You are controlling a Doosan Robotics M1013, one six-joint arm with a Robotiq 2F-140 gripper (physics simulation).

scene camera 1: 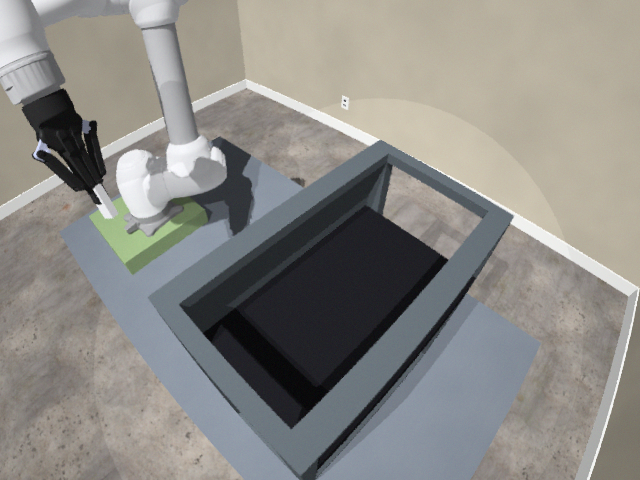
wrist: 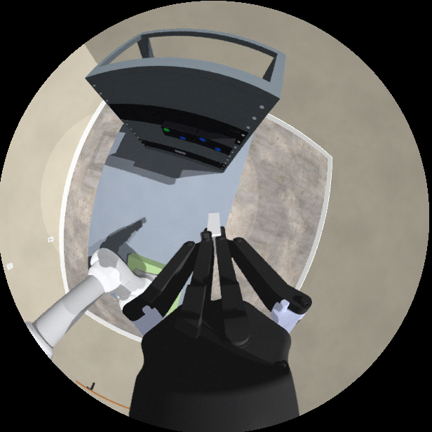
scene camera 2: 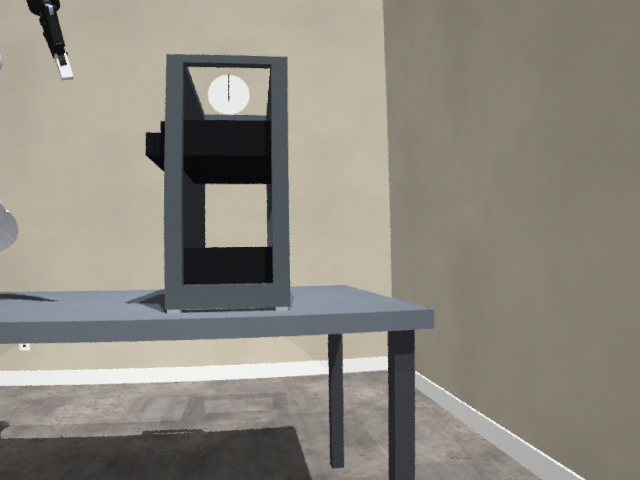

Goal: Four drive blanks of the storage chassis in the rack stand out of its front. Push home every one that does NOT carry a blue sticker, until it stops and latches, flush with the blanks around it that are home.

Path:
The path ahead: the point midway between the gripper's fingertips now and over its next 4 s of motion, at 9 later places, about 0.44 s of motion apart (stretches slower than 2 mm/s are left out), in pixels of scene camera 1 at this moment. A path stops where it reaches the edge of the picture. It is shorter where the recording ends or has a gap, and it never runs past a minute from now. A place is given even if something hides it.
The gripper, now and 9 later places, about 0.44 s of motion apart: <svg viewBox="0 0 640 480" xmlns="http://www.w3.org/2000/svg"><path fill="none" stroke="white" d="M111 216L114 218L113 217L113 216L112 215L114 213L113 214L113 210L110 205L116 216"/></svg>

